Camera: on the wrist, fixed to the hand. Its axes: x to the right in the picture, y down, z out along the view.
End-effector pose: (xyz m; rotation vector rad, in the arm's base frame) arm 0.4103 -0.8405 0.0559 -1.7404 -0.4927 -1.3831
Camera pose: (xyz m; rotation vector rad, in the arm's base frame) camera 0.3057 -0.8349 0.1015 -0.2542 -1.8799 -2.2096
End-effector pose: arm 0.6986 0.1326 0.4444 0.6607 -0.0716 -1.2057
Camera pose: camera 0.6442 0.1324 0.3440 1.6400 0.6820 -2.4569
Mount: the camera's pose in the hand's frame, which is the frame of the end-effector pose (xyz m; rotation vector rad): 0.0085 -0.0967 -0.0602 0.5650 0.5205 -1.5465
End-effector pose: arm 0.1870 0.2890 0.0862 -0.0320 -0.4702 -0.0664
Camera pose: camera 0.2149 0.1893 0.0379 0.8970 0.1181 -1.4188
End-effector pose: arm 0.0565 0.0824 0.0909 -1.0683 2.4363 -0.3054
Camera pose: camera 0.0833 0.0120 0.1768 2.3779 -1.0349 1.6554
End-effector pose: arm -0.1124 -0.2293 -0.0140 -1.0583 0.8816 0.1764
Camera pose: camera -0.0892 -0.3301 0.0344 -0.9827 0.2996 -1.5946
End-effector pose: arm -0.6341 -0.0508 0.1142 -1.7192 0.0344 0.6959
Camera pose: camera -0.5645 -0.0749 0.2015 -0.8910 -0.6128 -0.8374
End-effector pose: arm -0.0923 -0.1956 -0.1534 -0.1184 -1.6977 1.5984
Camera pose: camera -0.0212 -0.1620 -0.0705 0.7973 -0.4633 0.6272
